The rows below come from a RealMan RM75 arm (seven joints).
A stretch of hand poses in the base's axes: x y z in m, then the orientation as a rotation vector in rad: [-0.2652, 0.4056, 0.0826, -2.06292, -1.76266, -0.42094]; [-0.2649, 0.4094, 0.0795, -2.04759, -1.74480, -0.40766]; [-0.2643, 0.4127, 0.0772, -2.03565, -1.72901, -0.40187]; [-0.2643, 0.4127, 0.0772, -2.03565, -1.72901, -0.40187]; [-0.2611, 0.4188, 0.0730, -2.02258, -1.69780, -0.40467]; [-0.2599, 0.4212, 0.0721, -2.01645, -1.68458, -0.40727]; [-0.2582, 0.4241, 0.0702, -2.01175, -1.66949, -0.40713]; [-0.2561, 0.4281, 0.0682, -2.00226, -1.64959, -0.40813]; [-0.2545, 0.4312, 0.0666, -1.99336, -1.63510, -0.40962]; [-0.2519, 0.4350, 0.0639, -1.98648, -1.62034, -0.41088]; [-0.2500, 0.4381, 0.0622, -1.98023, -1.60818, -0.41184]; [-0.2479, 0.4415, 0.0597, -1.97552, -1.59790, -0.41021]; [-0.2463, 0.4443, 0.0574, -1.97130, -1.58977, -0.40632]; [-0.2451, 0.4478, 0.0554, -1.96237, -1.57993, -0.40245]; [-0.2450, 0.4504, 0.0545, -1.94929, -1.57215, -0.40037]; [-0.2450, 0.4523, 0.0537, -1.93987, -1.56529, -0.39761]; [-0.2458, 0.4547, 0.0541, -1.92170, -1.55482, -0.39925]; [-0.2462, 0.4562, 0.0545, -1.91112, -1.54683, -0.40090]
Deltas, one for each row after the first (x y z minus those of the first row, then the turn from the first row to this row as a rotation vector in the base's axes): [0.0003, 0.0038, -0.0031, 0.01421, 0.02168, 0.00265]; [0.0009, 0.0071, -0.0054, 0.02784, 0.03674, 0.00311]; [0.0009, 0.0071, -0.0054, 0.02784, 0.03674, 0.00311]; [0.0041, 0.0132, -0.0096, 0.05327, 0.05448, -0.00421]; [0.0053, 0.0156, -0.0105, 0.06492, 0.06128, -0.00727]; [0.0070, 0.0185, -0.0124, 0.07564, 0.07025, -0.01158]; [0.0091, 0.0225, -0.0144, 0.09228, 0.08233, -0.01569]; [0.0107, 0.0256, -0.0160, 0.10593, 0.09124, -0.01775]; [0.0133, 0.0294, -0.0187, 0.11836, 0.09979, -0.02106]; [0.0152, 0.0325, -0.0204, 0.12894, 0.10705, -0.02349]; [0.0173, 0.0359, -0.0229, 0.13662, 0.11456, -0.02548]; [0.0189, 0.0387, -0.0252, 0.14205, 0.12231, -0.02635]; [0.0201, 0.0422, -0.0272, 0.15136, 0.13235, -0.02542]; [0.0202, 0.0448, -0.0281, 0.16295, 0.14151, -0.02146]; [0.0202, 0.0467, -0.0289, 0.17146, 0.14954, -0.01899]; [0.0194, 0.0491, -0.0285, 0.18908, 0.15917, -0.01404]; [0.0190, 0.0506, -0.0281, 0.20059, 0.16524, -0.01220]
